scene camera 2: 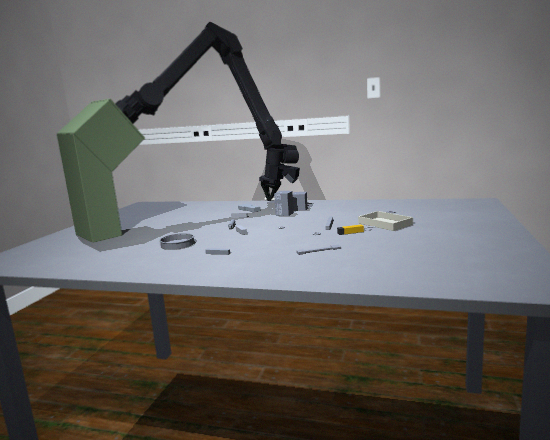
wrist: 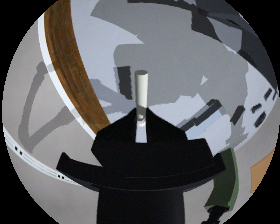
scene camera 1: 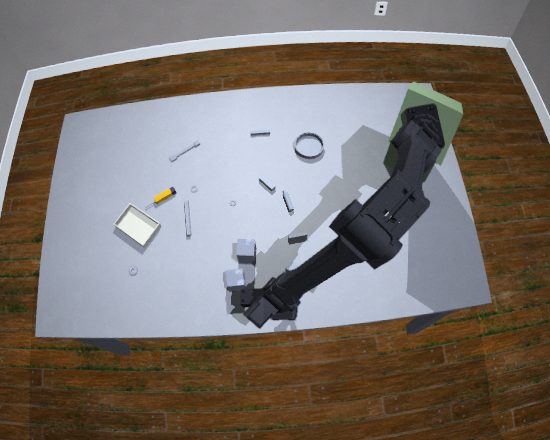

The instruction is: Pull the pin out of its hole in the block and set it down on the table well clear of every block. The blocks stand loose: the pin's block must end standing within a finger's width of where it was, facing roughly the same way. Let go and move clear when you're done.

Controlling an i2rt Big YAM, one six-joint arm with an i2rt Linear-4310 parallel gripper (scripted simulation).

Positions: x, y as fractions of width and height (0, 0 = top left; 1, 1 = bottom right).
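Scene:
There's a cream tray in scene camera 2 (0.71, 0.50), and you'd see the tray in scene camera 1 (0.25, 0.51) as well, but in the wrist view the tray is out of frame.

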